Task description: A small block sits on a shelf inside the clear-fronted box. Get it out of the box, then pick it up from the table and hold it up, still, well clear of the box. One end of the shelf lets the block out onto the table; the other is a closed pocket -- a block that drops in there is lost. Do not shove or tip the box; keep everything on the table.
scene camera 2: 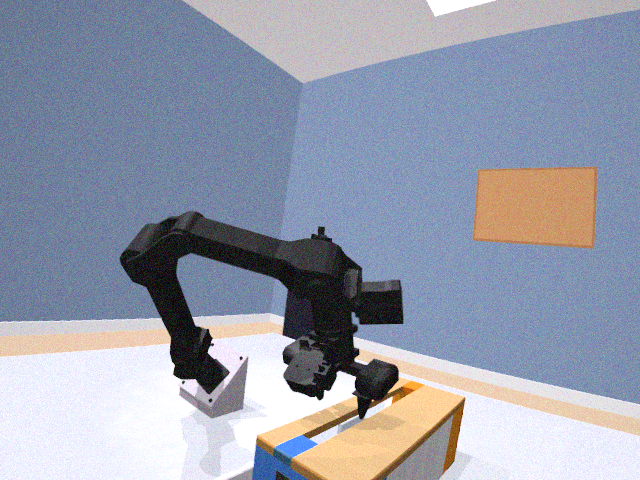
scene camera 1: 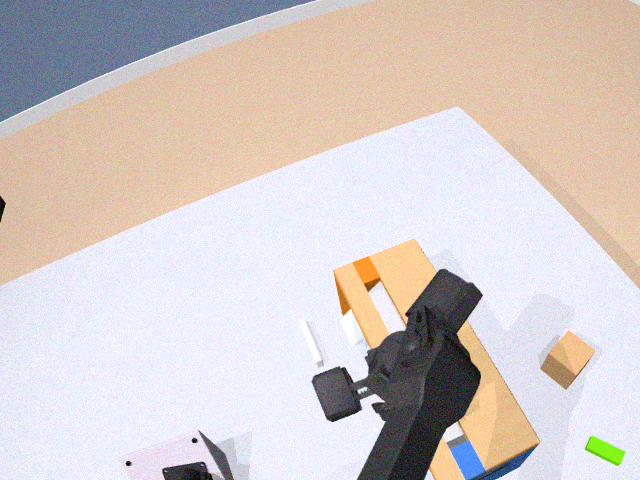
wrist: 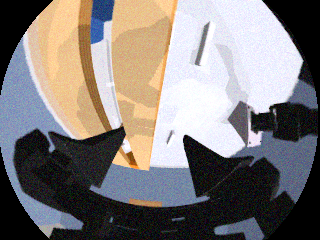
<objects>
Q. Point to a box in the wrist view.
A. At 104, 70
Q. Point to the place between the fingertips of my gripper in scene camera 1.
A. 383, 379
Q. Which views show the box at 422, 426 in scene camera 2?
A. Scene camera 2, scene camera 1 and the wrist view: all of them.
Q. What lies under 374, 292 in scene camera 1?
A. A box.
</objects>
